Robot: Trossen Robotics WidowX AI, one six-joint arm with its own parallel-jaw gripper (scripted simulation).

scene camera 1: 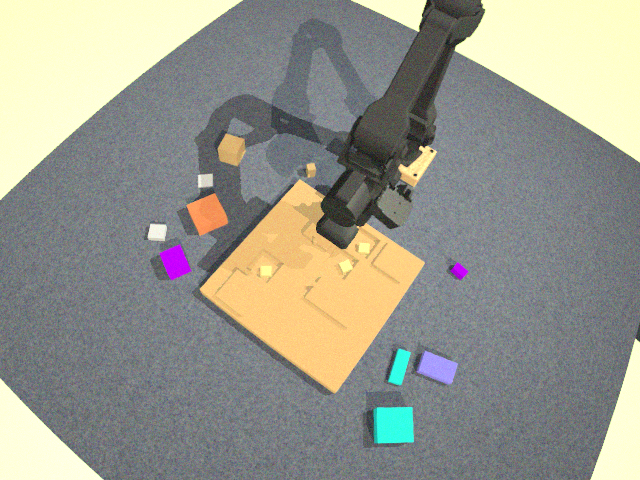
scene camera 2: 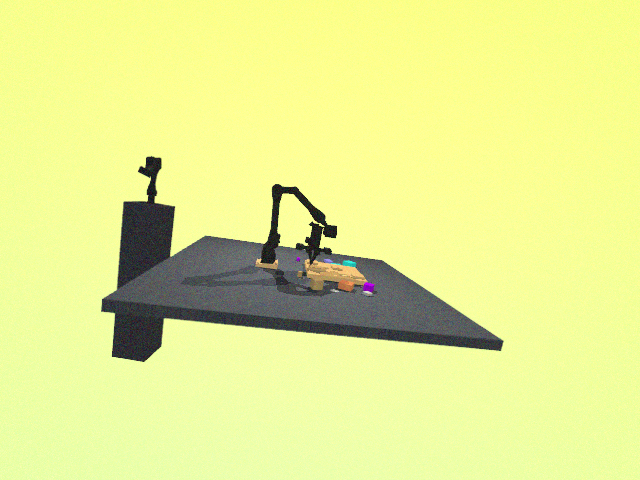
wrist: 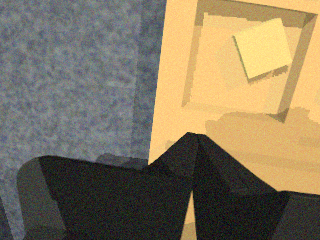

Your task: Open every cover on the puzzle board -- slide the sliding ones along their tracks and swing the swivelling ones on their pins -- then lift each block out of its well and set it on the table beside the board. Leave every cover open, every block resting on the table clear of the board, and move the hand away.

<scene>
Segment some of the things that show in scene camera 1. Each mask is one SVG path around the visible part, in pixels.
The gripper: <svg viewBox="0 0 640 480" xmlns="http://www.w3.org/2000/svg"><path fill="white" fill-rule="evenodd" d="M414 190L409 185L396 186L402 177L402 172L399 168L394 178L389 177L383 188L375 190L374 196L354 226L340 226L324 214L316 224L316 232L340 249L346 249L359 231L357 226L363 227L372 215L384 223L388 229L402 226L412 210L413 201L411 196Z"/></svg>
A lavender block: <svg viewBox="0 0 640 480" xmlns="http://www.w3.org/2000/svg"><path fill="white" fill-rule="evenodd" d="M423 352L416 372L445 384L451 384L457 363L440 358L431 352Z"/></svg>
A cyan cube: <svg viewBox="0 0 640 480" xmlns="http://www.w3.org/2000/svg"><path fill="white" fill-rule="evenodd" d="M413 407L373 409L374 443L414 442L412 427Z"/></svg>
An orange block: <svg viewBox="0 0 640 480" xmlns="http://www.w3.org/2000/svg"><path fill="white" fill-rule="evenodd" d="M215 193L187 205L192 221L200 236L228 223L225 211Z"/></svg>
</scene>
